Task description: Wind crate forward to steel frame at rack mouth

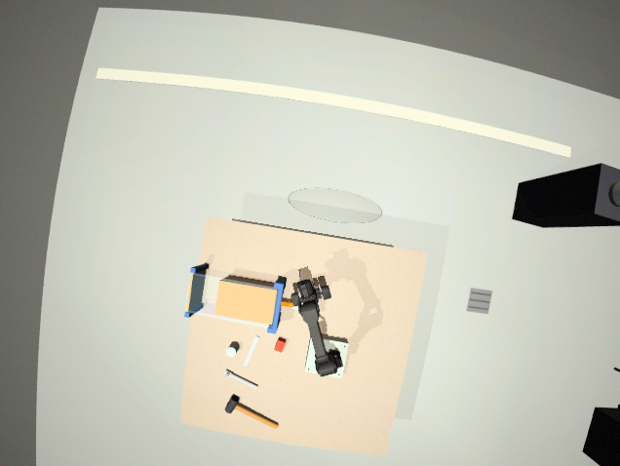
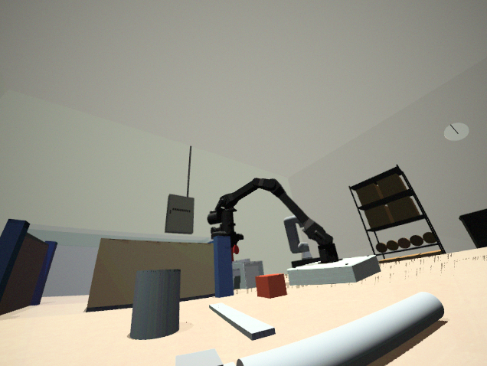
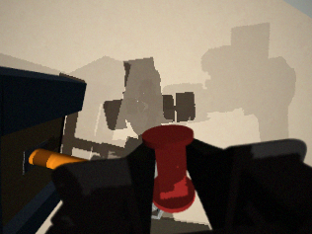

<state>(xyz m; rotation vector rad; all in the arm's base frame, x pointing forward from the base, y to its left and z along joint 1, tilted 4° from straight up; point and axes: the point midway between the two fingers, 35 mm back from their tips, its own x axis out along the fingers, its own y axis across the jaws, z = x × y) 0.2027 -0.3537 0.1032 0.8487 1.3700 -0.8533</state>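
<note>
My gripper tip is 1 cm to the right of the red knob, 1 cm below it and 1 cm past it. From my gripper tip the other things lie so: winch crank handle 5 cm to the left, 2 cm below, 1 cm behind; winch 10 cm to the left, 9 cm below, 3 cm behind; blue frame 15 cm ahead, 12 cm to the left, 2 cm below.
</note>
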